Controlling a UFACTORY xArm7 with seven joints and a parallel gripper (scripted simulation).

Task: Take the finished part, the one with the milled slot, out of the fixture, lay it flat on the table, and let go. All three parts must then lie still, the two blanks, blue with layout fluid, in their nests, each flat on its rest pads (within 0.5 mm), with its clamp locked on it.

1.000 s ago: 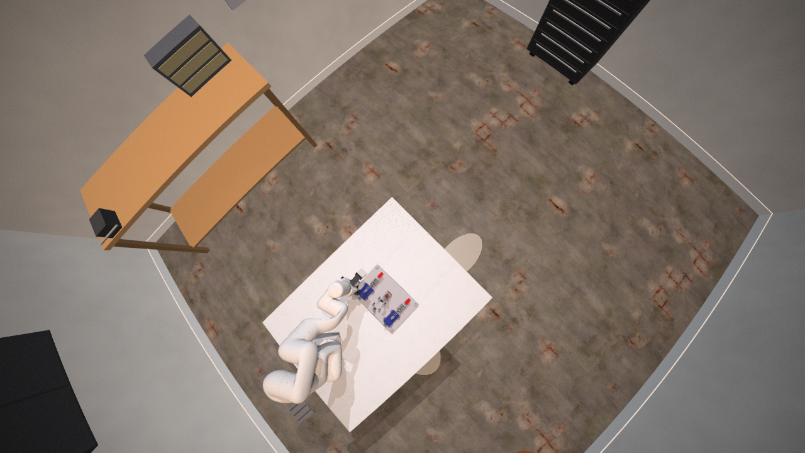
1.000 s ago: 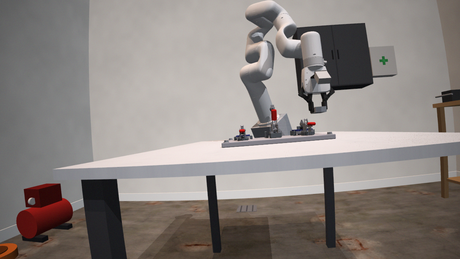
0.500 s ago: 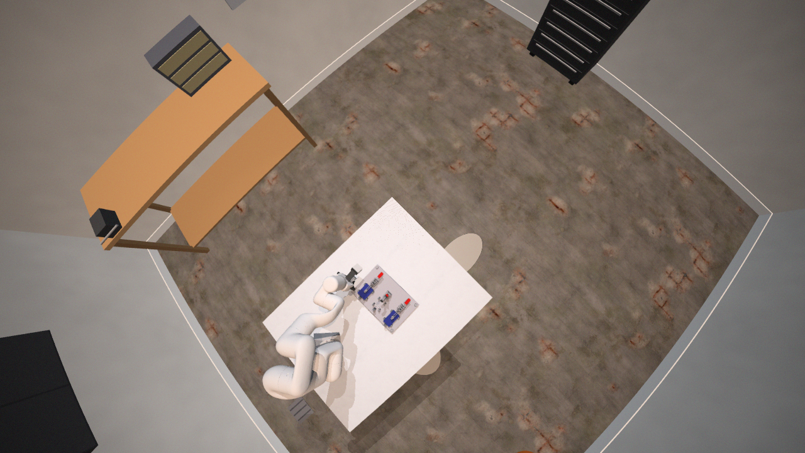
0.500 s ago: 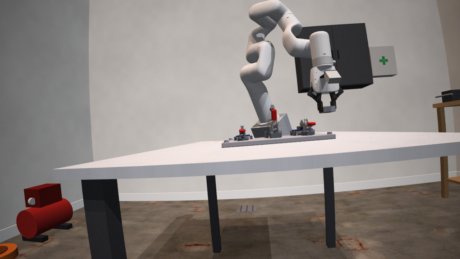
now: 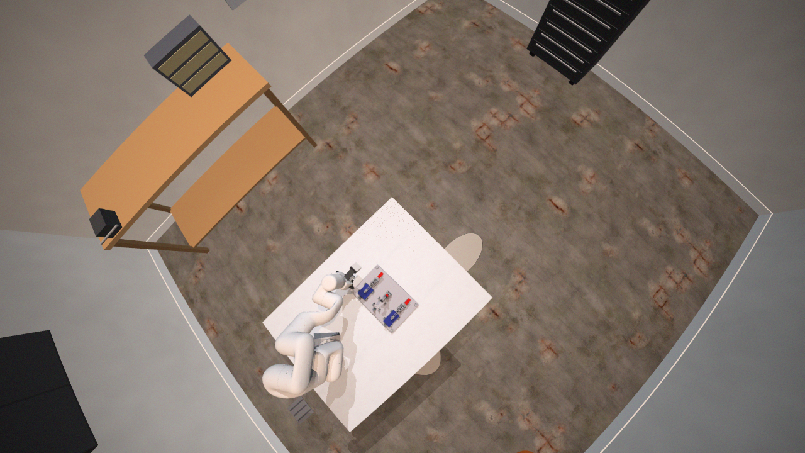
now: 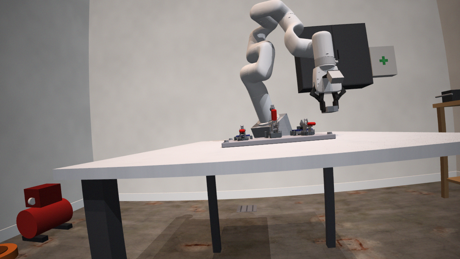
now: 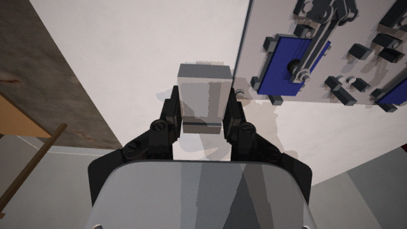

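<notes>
The grey finished part is 10 mm behind my hand and 10 mm below it. Round my hand: fixture plate 70 mm ahead, 220 mm to the right, 100 mm below; then blue blank 20 mm ahead, 330 mm to the right, 90 mm below.
</notes>
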